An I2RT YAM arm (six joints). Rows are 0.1 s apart.
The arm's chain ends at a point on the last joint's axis. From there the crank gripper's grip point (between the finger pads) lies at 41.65 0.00 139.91 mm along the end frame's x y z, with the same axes.
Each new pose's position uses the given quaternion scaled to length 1; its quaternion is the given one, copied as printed.
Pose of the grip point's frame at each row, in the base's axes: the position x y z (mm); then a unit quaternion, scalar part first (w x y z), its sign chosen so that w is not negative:
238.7 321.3 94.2 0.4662 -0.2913 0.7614 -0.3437
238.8 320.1 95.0 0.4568 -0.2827 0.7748 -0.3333
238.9 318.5 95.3 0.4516 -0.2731 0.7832 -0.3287
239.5 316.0 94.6 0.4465 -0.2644 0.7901 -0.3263
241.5 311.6 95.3 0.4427 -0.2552 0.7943 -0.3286
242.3 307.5 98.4 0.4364 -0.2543 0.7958 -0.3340
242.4 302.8 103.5 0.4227 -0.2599 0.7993 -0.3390
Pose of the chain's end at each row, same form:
127.8 388.3 161.5 0.4662 -0.2913 0.7614 -0.3437
131.0 387.2 167.1 0.4568 -0.2827 0.7748 -0.3333
133.3 386.2 169.9 0.4516 -0.2731 0.7832 -0.3287
135.9 384.6 171.1 0.4465 -0.2644 0.7901 -0.3263
139.5 382.0 172.5 0.4427 -0.2552 0.7943 -0.3286
141.7 379.8 175.7 0.4364 -0.2543 0.7958 -0.3340
144.3 377.1 182.1 0.4227 -0.2599 0.7993 -0.3390

